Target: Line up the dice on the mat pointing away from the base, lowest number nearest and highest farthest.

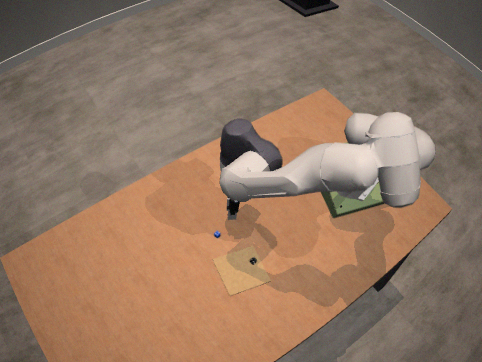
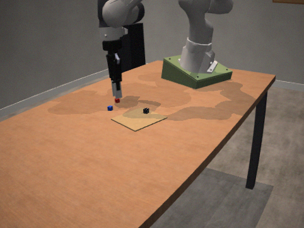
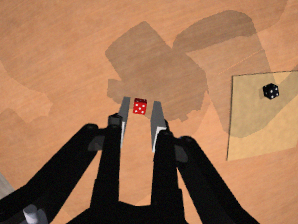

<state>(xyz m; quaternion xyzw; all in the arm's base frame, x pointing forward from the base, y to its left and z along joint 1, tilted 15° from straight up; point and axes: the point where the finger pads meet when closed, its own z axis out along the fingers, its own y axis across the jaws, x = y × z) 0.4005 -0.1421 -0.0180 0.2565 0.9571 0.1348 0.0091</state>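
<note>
My hand is 50 mm above the red die. From my hand the other things lie so: blue die 80 mm ahead, 30 mm to the left, 50 mm below; then tan mat 90 mm ahead, 180 mm to the left, 50 mm below; then black die 40 mm ahead, 180 mm to the left, 40 mm below.
</note>
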